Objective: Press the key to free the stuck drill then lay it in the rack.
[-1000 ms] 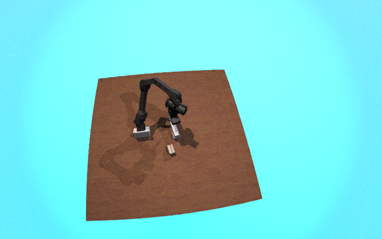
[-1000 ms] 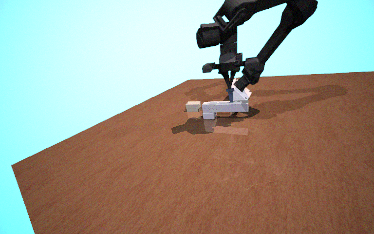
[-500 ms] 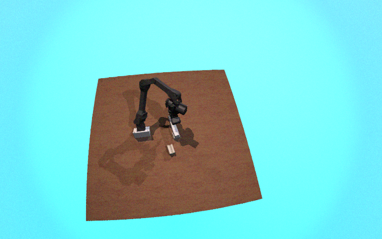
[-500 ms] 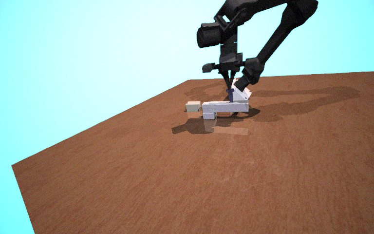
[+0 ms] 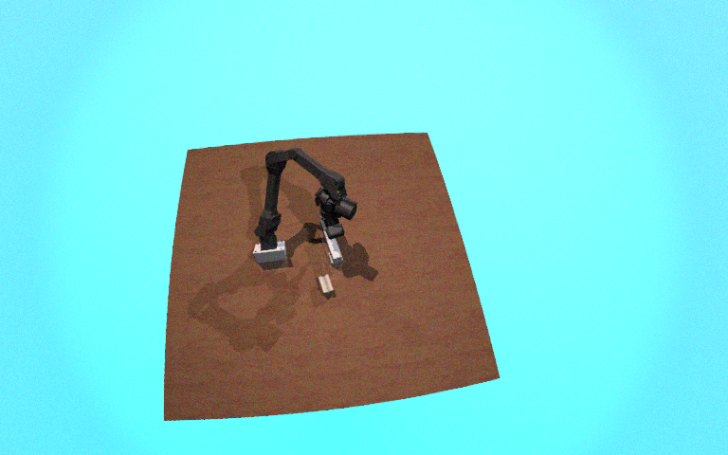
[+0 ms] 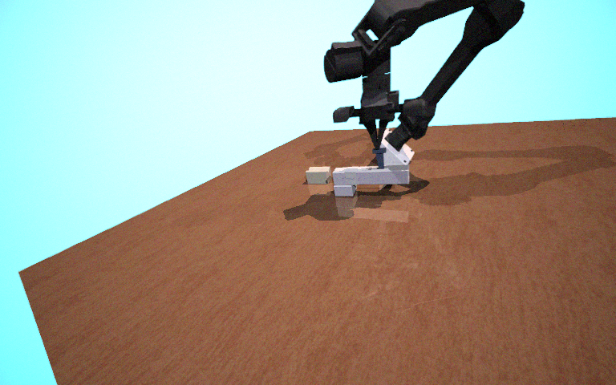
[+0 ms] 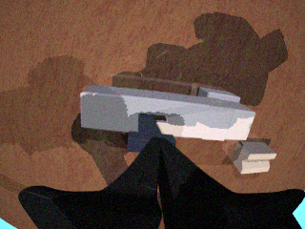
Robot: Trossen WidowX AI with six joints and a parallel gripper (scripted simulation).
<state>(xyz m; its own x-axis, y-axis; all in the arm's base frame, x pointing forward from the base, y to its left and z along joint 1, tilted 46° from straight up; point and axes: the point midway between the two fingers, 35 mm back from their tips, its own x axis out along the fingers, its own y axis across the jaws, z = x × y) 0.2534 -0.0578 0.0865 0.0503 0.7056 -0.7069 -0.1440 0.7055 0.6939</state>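
Right now the small dark-blue key is 3 cm below my gripper tip. Also, from my gripper tip: drill 5 cm to the right, 7 cm below; then small beige rack 5 cm behind, 20 cm to the right, 10 cm below; then grey-white housing 3 cm to the right, 8 cm below.
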